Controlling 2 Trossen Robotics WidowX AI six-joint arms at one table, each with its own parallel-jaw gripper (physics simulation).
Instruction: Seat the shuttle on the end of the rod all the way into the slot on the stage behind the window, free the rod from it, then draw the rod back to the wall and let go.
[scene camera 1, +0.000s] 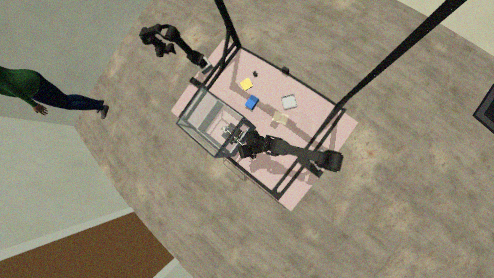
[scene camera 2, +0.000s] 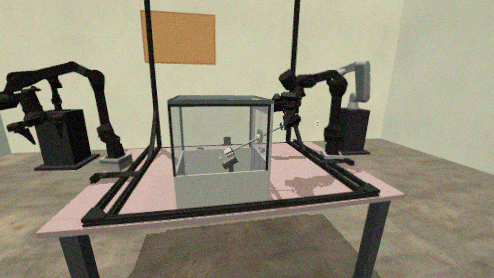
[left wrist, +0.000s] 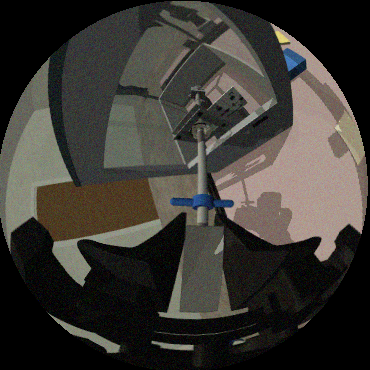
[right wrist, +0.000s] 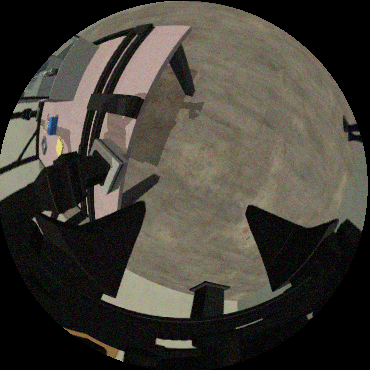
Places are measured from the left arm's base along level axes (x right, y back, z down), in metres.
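Pixels of known places: left gripper, between the fingertips: (scene camera 2: 284, 127) (left wrist: 200, 217); right gripper, between the fingertips: (scene camera 1: 172, 53) (scene camera 2: 48, 141) (left wrist: 163, 23) (right wrist: 198, 208); left arm's base, origin of its link: (scene camera 2: 332, 153) (right wrist: 35, 113); right arm's base, origin of its link: (scene camera 1: 203, 64) (scene camera 2: 115, 156) (right wrist: 98, 167).
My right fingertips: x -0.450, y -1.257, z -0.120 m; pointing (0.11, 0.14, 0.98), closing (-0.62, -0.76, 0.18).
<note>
Ahead of a thing's pixels: the offset from my right fingertips to its top centre. "spot": to the spot under its first point.
The rod (scene camera 2: 244, 143) (left wrist: 202, 170) slants down through the port in the side wall of the glass-windowed case (scene camera 2: 220, 100) (left wrist: 85, 100). The pale shuttle {dx +0.056, dy +0.766, dz -0.007 m} (scene camera 2: 228, 151) (left wrist: 198, 92) is at its inner end, at the upper side of the dark-and-grey stage (scene camera 2: 230, 161). Whether it sits in the slot is too small to tell. A blue cross-piece (scene camera 2: 281, 126) (left wrist: 202, 202) is on the rod outside the wall. My left gripper (scene camera 2: 289, 121) (left wrist: 200, 217) is shut on the rod's grey handle {dx +0.129, dy +1.000, dz -0.133 m} (left wrist: 201, 270). My right gripper (right wrist: 198, 208) is open and empty, beyond the table's edge.
A blue block {dx +0.289, dy +0.677, dz +0.119 m} (scene camera 1: 252, 102) (left wrist: 294, 64) (right wrist: 52, 126), a yellow square {spot: dx +0.332, dy +0.532, dz +0.148 m} (scene camera 1: 246, 84) (right wrist: 59, 146), a cream square {spot: dx +0.389, dy +0.884, dz +0.156 m} (scene camera 1: 280, 118) (left wrist: 351, 137) and a pale grey square {spot: dx +0.505, dy +0.826, dz +0.158 m} (scene camera 1: 289, 102) lie on the table beside the case. Black frame bars (scene camera 2: 225, 208) border it. A person (scene camera 1: 30, 90) is on the floor side at the left.
</note>
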